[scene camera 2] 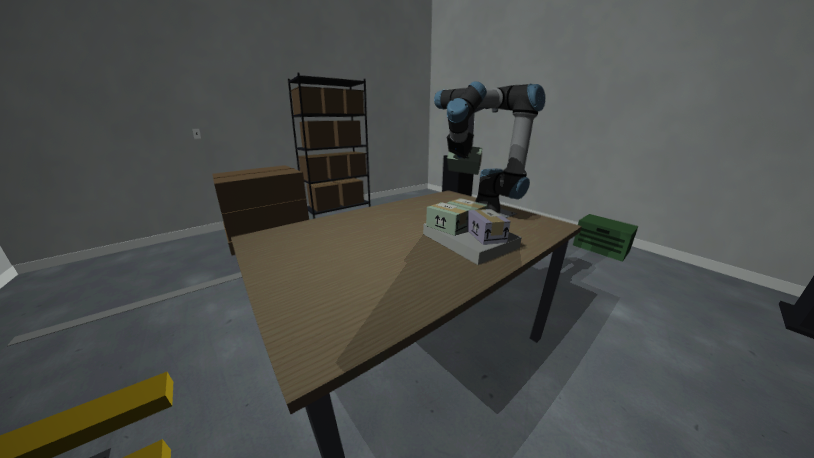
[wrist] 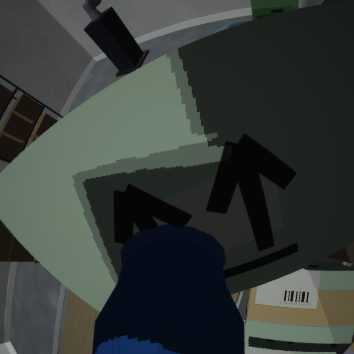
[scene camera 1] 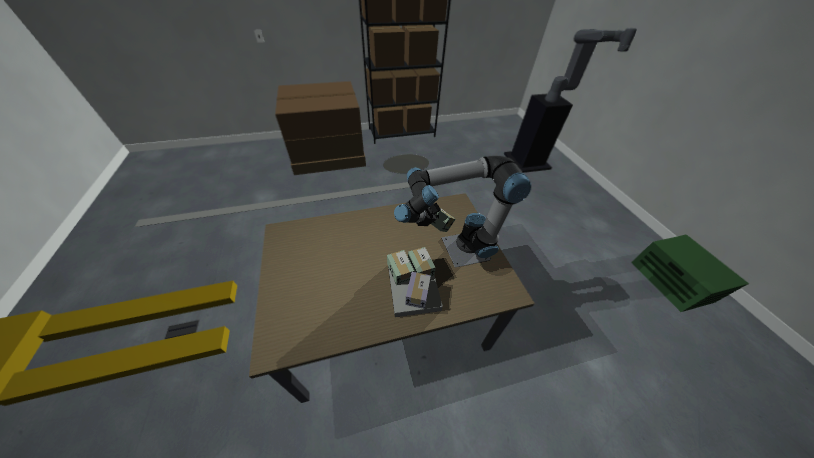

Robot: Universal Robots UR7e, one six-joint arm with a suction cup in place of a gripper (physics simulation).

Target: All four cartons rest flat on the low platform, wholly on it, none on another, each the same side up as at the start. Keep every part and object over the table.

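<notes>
My suction gripper [scene camera 1: 435, 215] [scene camera 2: 462, 152] [wrist: 172, 235] is shut on a pale green carton [scene camera 1: 444, 221] [scene camera 2: 467, 162] [wrist: 135, 120], attached to a side face with printed arrows. This carton hangs tilted in the air, behind the platform and near the arm's base. Two other green cartons [scene camera 1: 401, 266] [scene camera 1: 421, 262] stand side by side on the low grey platform [scene camera 1: 400, 306] [scene camera 2: 452, 243]. They show in scene camera 2, one in front [scene camera 2: 444, 221] and one partly hidden behind [scene camera 2: 467, 202]. A purple carton [scene camera 1: 418, 290] [scene camera 2: 486, 226] stands beside them, slightly turned. These three have labels up.
The platform stands on the wooden table [scene camera 1: 318, 273] [scene camera 2: 341, 267], near its front edge. The arm's base plate [scene camera 1: 455, 257] is behind the platform to the right. Yellow forks [scene camera 1: 142, 310] are left of the table. A green crate [scene camera 1: 688, 273] [scene camera 2: 606, 236] is to the right on the floor.
</notes>
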